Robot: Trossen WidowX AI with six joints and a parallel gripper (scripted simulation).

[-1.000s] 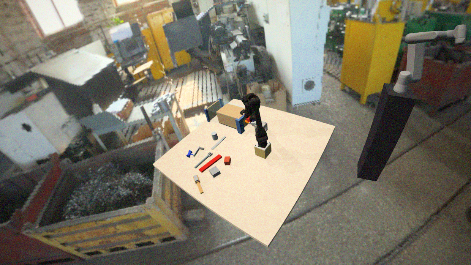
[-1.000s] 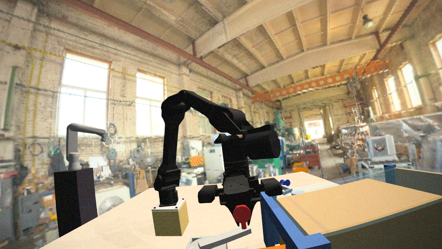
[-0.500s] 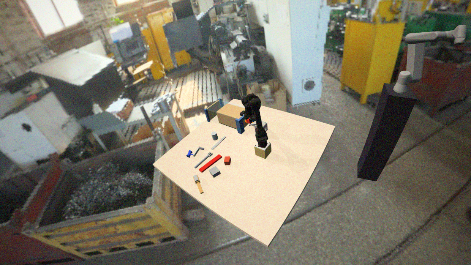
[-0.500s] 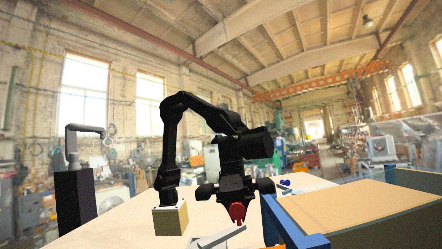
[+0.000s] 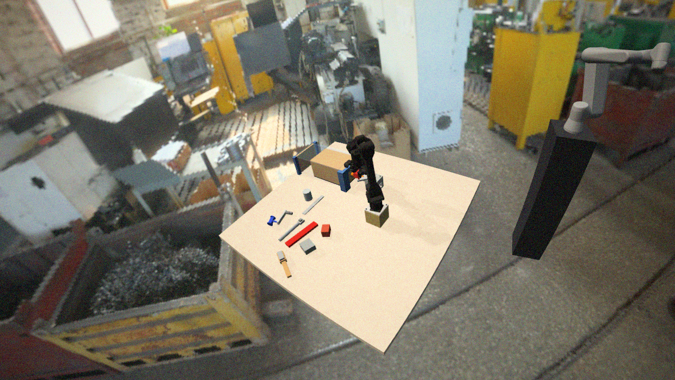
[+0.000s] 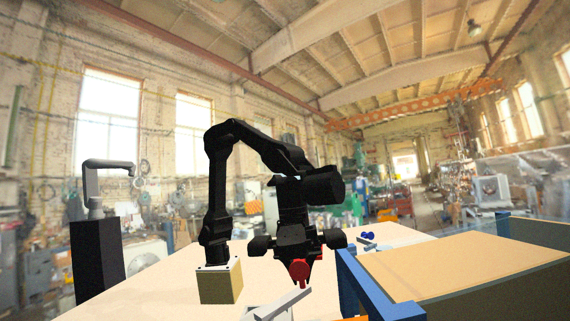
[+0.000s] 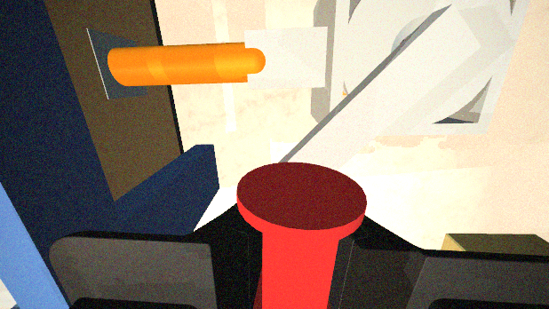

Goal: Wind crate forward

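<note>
Now: the red-knobbed winch handle 3 cm behind my gripper tip, 2 cm to the right of it and 1 cm below it. Also, from my gripper tip: red knob 1 cm to the left, 2 cm above; then blue steel frame 8 cm ahead, 8 cm to the right, 1 cm below; then grey winch 10 cm behind, 6 cm to the right, 8 cm below.
</note>
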